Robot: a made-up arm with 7 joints. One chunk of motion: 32 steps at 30 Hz.
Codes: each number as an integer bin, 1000 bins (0 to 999) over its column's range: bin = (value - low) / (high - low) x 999, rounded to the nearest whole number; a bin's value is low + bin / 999 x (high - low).
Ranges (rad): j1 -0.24..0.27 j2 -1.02..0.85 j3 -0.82..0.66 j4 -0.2..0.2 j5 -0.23..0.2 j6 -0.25..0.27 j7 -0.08..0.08
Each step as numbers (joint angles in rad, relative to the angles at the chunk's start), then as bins.
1 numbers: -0.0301 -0.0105 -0.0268 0.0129 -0.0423 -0.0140 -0.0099
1 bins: 411 539 535 532 436 453 438
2 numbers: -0.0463 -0.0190 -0.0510 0.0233 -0.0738 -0.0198 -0.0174
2 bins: 379 535 519 558 363 442 391
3 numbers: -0.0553 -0.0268 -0.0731 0.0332 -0.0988 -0.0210 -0.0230
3 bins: 362 531 504 582 305 440 356
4 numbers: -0.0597 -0.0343 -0.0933 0.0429 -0.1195 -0.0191 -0.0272
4 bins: 353 527 491 607 257 444 330
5 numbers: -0.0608 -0.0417 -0.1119 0.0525 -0.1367 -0.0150 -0.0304
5 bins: 351 523 478 631 217 451 310
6 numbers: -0.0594 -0.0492 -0.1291 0.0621 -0.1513 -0.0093 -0.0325
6 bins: 354 519 466 655 183 462 297
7 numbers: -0.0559 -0.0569 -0.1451 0.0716 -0.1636 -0.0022 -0.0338
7 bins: 361 515 456 678 154 476 288
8 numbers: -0.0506 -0.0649 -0.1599 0.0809 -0.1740 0.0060 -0.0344
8 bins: 371 510 446 702 130 492 285
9 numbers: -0.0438 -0.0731 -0.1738 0.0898 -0.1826 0.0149 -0.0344
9 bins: 384 506 436 724 110 509 285
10 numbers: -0.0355 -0.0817 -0.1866 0.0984 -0.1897 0.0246 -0.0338
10 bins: 401 501 428 745 94 528 288
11 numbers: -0.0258 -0.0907 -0.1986 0.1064 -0.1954 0.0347 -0.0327
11 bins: 420 496 419 765 80 547 295
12 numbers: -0.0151 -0.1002 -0.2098 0.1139 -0.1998 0.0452 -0.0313
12 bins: 441 491 412 784 70 567 304
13 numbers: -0.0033 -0.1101 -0.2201 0.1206 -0.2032 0.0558 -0.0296
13 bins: 464 486 405 801 62 587 315
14 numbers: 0.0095 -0.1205 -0.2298 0.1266 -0.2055 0.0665 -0.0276
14 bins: 489 481 398 816 57 608 327
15 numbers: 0.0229 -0.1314 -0.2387 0.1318 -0.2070 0.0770 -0.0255
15 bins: 515 475 392 829 53 628 340
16 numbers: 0.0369 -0.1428 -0.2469 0.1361 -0.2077 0.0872 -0.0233
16 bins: 542 469 387 839 52 648 354
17 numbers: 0.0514 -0.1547 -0.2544 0.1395 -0.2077 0.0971 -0.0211
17 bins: 571 462 382 848 52 667 368
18 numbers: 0.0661 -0.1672 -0.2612 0.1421 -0.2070 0.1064 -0.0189
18 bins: 600 456 377 854 53 685 381
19 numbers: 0.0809 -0.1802 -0.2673 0.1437 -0.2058 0.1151 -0.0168
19 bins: 629 449 373 858 56 701 395
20 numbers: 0.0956 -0.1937 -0.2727 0.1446 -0.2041 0.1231 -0.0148
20 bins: 657 441 369 861 60 717 407
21 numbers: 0.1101 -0.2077 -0.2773 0.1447 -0.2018 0.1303 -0.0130
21 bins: 686 434 366 861 66 731 418
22 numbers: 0.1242 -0.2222 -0.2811 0.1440 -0.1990 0.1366 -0.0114
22 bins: 713 426 364 859 72 743 428
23 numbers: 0.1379 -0.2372 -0.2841 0.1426 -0.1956 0.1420 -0.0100
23 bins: 740 418 362 856 80 753 437
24 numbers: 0.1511 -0.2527 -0.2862 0.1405 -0.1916 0.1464 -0.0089
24 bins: 766 410 360 850 89 762 444
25 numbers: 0.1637 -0.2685 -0.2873 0.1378 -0.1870 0.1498 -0.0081
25 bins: 791 401 360 844 100 768 449
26 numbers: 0.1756 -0.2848 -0.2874 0.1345 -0.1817 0.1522 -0.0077
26 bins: 814 393 360 835 112 773 451
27 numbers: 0.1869 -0.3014 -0.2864 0.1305 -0.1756 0.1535 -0.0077
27 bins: 836 384 360 825 126 775 451
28 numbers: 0.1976 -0.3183 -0.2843 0.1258 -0.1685 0.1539 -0.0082
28 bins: 857 375 362 814 143 776 448
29 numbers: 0.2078 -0.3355 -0.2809 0.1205 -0.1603 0.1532 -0.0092
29 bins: 877 366 364 800 162 775 442
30 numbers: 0.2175 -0.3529 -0.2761 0.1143 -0.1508 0.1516 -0.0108
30 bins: 896 356 367 785 184 772 432
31 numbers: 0.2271 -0.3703 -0.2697 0.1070 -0.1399 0.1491 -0.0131
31 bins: 915 347 371 767 209 767 418
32 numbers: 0.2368 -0.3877 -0.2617 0.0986 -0.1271 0.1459 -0.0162
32 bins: 934 338 377 746 239 761 398
